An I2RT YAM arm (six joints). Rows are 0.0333 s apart.
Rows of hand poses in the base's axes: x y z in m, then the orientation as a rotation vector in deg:
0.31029 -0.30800 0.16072 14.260 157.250 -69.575
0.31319 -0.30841 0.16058 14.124 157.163 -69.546
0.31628 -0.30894 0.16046 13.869 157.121 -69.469
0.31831 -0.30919 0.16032 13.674 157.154 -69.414
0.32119 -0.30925 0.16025 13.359 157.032 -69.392
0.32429 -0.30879 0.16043 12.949 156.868 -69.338
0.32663 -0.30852 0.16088 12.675 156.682 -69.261
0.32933 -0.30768 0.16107 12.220 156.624 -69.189
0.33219 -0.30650 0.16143 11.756 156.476 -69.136
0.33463 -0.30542 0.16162 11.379 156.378 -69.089
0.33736 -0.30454 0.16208 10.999 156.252 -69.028
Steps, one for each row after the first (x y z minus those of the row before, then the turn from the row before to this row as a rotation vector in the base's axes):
0.00290 -0.00041 -0.00014 -0.020 -0.058 0.118
0.00309 -0.00053 -0.00012 0.017 -0.016 0.190
0.00203 -0.00025 -0.00014 0.033 0.044 0.125
0.00288 -0.00006 -0.00007 -0.044 -0.049 0.241
0.00310 0.00046 0.00018 -0.045 -0.077 0.320
0.00234 0.00027 0.00045 -0.032 -0.131 0.245
0.00270 0.00084 0.00019 -0.002 0.016 0.320
0.00286 0.00118 0.00036 -0.043 -0.049 0.349
0.00244 0.00108 0.00019 -0.025 -0.022 0.278
0.00273 0.00088 0.00046 -0.026 -0.050 0.291

